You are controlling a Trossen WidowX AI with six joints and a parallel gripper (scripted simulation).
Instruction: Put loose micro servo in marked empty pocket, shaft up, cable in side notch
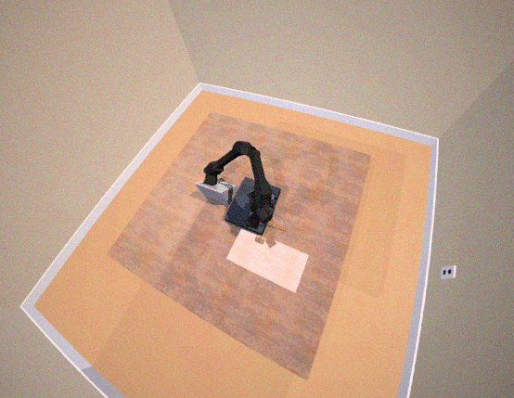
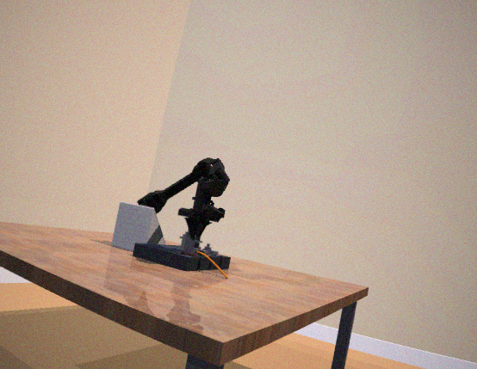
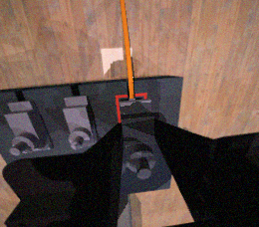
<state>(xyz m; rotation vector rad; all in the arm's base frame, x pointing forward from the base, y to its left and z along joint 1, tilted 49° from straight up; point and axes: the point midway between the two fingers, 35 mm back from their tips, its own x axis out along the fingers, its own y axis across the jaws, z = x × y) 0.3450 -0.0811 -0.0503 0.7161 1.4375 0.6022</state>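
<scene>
Right now my gripper tip is 120 mm past the dark deck, 80 mm to the right of it and 80 mm above it.
</scene>
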